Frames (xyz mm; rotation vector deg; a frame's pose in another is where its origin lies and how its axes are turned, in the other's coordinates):
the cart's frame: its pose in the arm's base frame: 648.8 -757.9 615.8 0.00 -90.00 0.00
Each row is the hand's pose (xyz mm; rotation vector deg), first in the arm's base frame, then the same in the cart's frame.
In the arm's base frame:
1: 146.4 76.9 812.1 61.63 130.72 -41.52
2: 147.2 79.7 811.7 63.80 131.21 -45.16
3: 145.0 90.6 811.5 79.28 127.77 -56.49
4: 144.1 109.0 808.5 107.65 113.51 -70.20
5: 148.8 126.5 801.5 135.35 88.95 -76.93
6: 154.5 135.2 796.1 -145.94 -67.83 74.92
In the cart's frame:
1: 196.3 834.8 502.4 -13.17 -111.65 67.55
2: 195.9 837.6 501.6 -12.02 -108.54 70.29
3: 195.7 848.5 503.8 -14.10 -96.03 84.01
4: 192.7 866.9 504.7 -22.18 -74.79 105.32
5: 185.7 884.4 500.0 -34.25 -52.79 124.45
6: 180.3 893.1 494.3 -43.33 -39.04 134.75

